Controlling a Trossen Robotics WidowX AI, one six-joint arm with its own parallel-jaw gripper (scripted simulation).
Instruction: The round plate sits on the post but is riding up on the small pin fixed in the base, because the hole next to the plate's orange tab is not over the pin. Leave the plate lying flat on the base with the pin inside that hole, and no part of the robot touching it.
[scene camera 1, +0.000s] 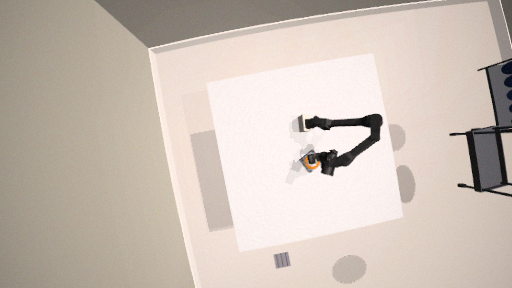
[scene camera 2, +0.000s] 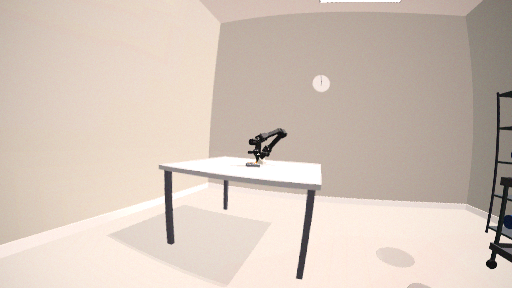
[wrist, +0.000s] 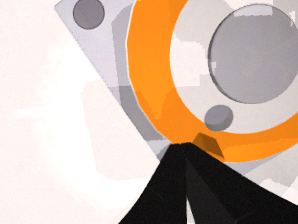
Note:
The pictures show: the gripper and a grey square base.

